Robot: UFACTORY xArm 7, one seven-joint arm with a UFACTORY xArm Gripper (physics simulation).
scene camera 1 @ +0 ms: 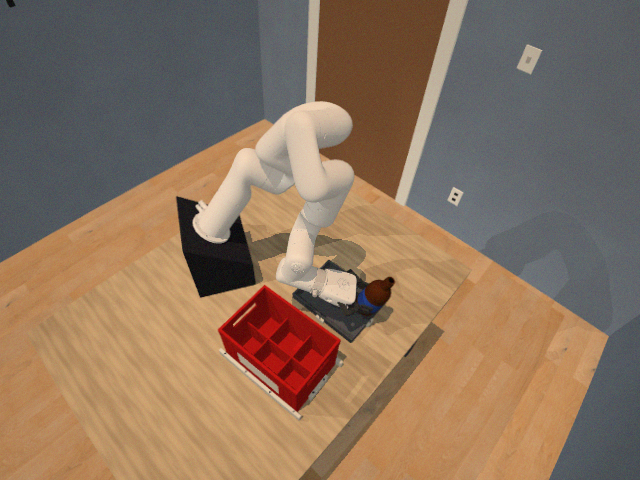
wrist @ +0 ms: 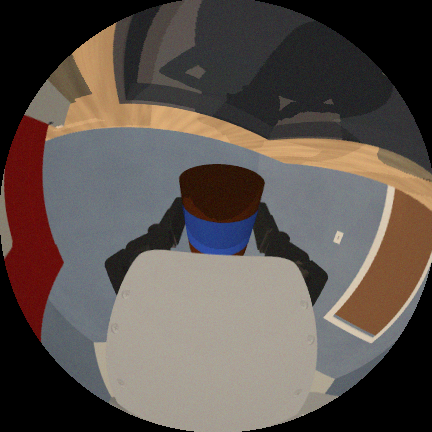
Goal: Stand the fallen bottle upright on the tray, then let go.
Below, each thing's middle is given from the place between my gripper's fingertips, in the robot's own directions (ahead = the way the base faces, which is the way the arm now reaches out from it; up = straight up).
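There's the brown bottle (scene camera 1: 378, 292), and it's 30 mm above my hand.
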